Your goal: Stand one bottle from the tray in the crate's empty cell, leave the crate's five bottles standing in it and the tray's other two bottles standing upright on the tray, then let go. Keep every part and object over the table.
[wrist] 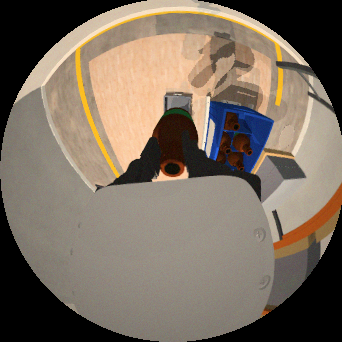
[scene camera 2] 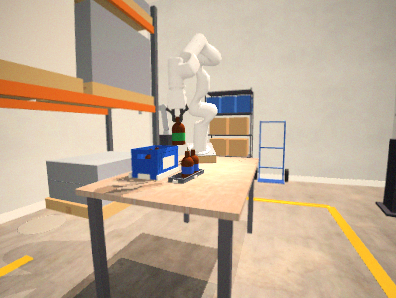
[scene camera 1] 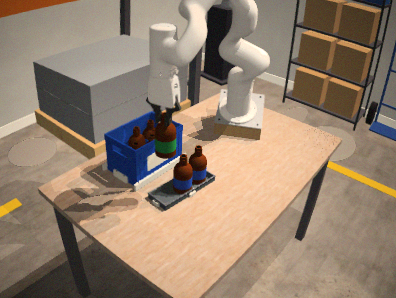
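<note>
My gripper is shut on a brown bottle with a green label. The bottle hangs upright, with its base near crate-rim height in scene camera 2's view. In the wrist view it is left of the blue crate. Several brown bottles stand in the crate; the wrist view shows an empty-looking cell at its far right corner. Two blue-labelled bottles stand upright on the tray; the held bottle hides them in the wrist view.
The crate and tray stand near each other on the wooden table, with a pale strip along the crate's tray side. The robot's base stands behind them. A large grey block stands beyond the crate, off the table.
</note>
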